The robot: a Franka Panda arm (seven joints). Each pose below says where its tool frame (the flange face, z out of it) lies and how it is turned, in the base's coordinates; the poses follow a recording.
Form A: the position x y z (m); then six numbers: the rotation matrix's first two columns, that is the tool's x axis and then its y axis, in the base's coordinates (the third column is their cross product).
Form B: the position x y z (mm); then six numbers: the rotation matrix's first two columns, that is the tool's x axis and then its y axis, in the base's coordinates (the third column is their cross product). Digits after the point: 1 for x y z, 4 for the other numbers.
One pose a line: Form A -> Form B
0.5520 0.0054 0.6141 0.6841 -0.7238 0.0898 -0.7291 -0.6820 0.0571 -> 552.0 5.4 614.1 0.6841 -0.7238 0.0898 -0.7291 -0.6820 0.0571
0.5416 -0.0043 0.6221 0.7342 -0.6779 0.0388 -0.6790 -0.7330 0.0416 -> 541.6 -4.3 622.1 0.7342 -0.6779 0.0388 -0.6790 -0.7330 0.0416
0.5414 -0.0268 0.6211 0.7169 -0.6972 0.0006 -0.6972 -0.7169 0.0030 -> 541.4 -26.8 621.1 0.7169 -0.6972 0.0006 -0.6972 -0.7169 0.0030
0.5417 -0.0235 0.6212 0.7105 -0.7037 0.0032 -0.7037 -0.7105 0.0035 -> 541.7 -23.5 621.2 0.7105 -0.7037 0.0032 -0.7037 -0.7105 0.0035
